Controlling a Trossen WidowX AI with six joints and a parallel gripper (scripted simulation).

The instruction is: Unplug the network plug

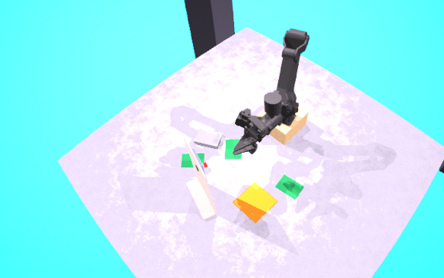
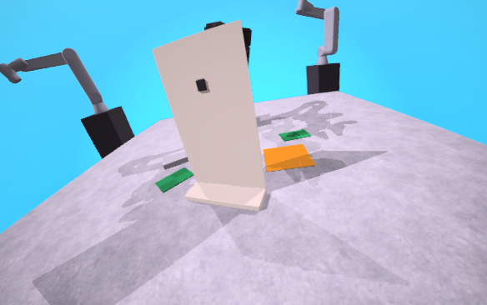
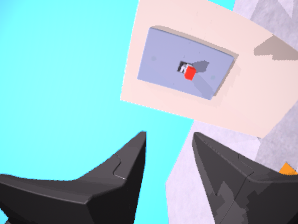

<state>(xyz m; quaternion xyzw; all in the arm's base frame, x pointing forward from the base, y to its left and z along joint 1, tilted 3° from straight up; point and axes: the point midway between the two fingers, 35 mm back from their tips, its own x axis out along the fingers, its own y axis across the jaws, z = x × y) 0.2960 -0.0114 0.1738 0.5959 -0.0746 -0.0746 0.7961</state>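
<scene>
Right now my gripper tip is 90 mm short of the network plug, 70 mm to the left of it and 20 mm above it. Also, from my gripper tip: upright panel (110 mm below, 110 mm ahead, 80 mm to the right); then marked orange square (240 mm below, 90 mm to the left, 20 mm ahead); then flat grey block (240 mm below, 220 mm to the right, 120 mm behind).
</scene>
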